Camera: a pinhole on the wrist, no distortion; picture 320 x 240 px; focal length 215.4 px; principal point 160.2 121.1 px. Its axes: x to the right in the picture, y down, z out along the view. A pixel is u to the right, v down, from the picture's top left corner.
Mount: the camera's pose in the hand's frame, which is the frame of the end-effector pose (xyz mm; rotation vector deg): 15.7 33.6 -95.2 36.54 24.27 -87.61
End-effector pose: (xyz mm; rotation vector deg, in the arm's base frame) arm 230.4 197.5 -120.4 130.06 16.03 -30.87
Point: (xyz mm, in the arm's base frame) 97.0 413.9 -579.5
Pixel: 265.0 184.5
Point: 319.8 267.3 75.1
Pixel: behind the camera
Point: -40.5 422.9 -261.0
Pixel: 309.2 26.7
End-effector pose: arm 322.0 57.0 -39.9 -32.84 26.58 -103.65
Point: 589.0 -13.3 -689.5
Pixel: behind the camera
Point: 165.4 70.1 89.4
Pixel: 272.1 179.1
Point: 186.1 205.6 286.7
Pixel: 215.7 114.0
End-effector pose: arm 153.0 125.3 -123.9 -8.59 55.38 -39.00
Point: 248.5 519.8 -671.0
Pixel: behind the camera
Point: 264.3 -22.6 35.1
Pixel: 120.5 152.4
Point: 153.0 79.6 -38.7
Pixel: 143.4 94.4
